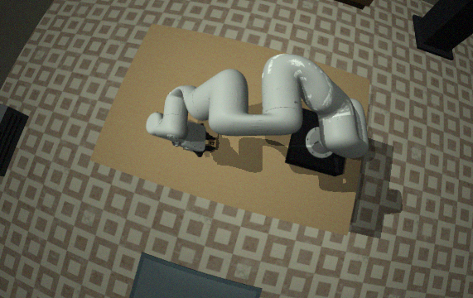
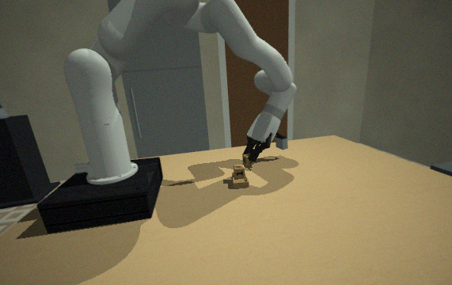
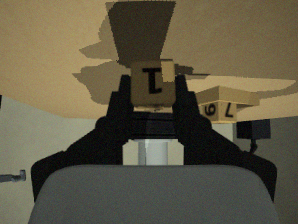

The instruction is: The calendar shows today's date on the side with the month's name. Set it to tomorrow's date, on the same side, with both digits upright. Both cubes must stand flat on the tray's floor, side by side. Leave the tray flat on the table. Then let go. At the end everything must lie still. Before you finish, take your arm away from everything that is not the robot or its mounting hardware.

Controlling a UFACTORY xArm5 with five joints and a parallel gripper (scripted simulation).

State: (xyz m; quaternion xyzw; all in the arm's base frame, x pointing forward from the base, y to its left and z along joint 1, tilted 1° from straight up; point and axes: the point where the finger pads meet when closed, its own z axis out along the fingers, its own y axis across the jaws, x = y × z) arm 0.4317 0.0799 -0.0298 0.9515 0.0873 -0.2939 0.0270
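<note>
Right now the wooden date cube is 20 mm below my hand and 10 mm behind it. Also, from my hand: wooden calendar tray (120 mm to the right, 80 mm behind, 30 mm below).
</note>
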